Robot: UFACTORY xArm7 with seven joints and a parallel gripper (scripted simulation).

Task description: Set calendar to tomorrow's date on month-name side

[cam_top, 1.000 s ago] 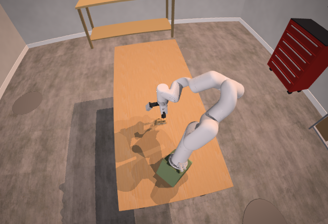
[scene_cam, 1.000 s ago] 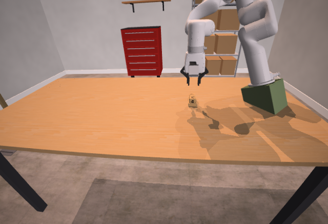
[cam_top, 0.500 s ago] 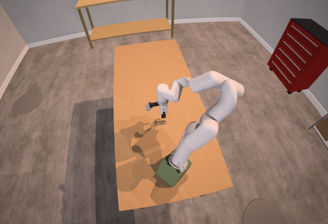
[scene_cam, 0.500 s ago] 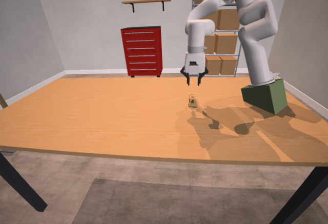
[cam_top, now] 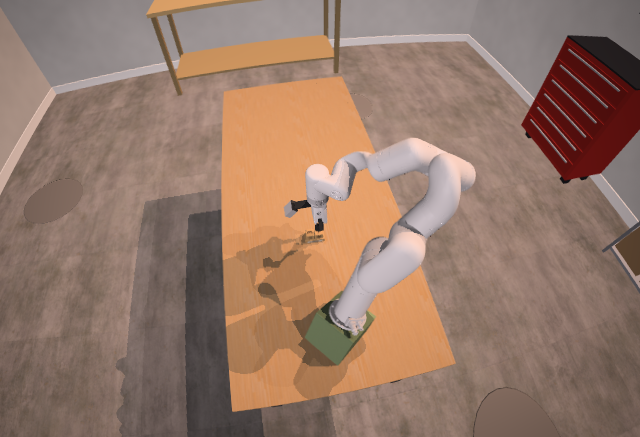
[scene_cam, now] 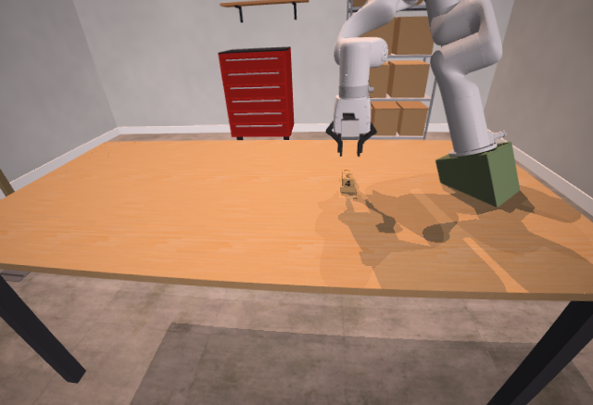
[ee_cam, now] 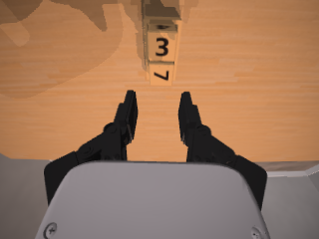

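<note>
Right now my hand is 1 cm short of the digit cube, 3 cm to the right of it and 9 cm above it. Round my hand: wooden tray: 2 cm to the left, 10 cm below.
</note>
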